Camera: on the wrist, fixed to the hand. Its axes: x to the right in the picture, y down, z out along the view.
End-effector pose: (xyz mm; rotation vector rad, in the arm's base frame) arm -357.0 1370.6 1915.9 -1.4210 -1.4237 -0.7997
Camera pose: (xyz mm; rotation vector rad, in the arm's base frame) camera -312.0 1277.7 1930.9 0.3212 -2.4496 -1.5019
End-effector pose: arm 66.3 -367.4 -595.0 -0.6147 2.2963 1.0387
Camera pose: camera 31.2 -423.0 -514.0 -1.8754 1.0374 -0.0969
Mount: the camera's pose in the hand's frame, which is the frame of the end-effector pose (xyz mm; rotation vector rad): -15.2 30.9 -98.5 0.2248 0.0290 -1.7087
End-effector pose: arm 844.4 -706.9 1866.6 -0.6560 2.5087 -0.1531
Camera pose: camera 790.6 -675.0 1950.1 -2.3950 1.2117 -0.9635
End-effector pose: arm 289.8 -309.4 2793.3 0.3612 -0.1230 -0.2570
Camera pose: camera 298.4 -244.6 2712.0 0.6241 0.2273 -1.9344
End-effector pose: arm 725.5 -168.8 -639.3 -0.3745 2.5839 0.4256
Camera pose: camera 686.3 -173.5 -542.7 -2.0913 1.4267 -0.4795
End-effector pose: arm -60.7 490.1 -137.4 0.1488 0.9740 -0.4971
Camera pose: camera -127.6 555.7 -183.3 -0.5527 0.8798 -2.1599
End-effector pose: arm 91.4 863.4 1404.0 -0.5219 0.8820 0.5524
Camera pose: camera 7.9 820.9 1358.2 -0.8591 0.2662 -1.0956
